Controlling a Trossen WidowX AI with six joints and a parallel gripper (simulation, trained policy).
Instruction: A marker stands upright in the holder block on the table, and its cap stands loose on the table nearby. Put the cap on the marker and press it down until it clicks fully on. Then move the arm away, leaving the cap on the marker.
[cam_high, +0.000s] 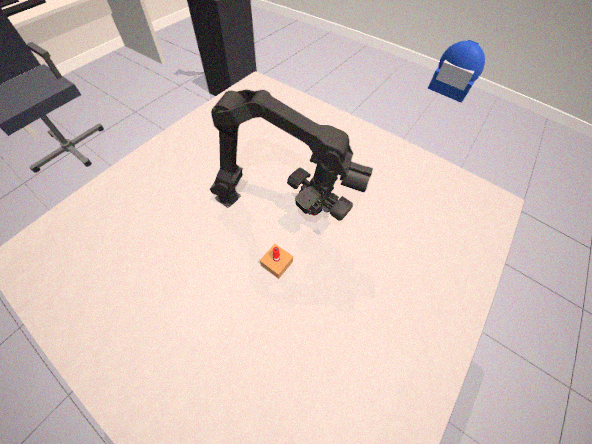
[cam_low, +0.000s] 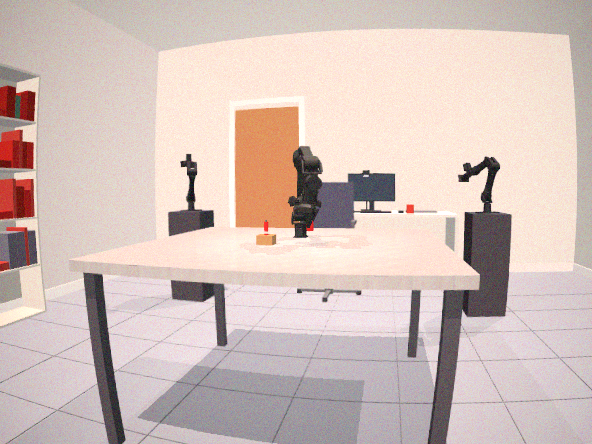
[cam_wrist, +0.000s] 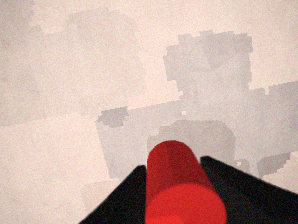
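Now: the red marker 18 cm to the right of my gripper tip and 1 cm above it. The rest, counted from my gripper tip: red cap (1 cm above); then holder block (18 cm to the right, 5 cm below).
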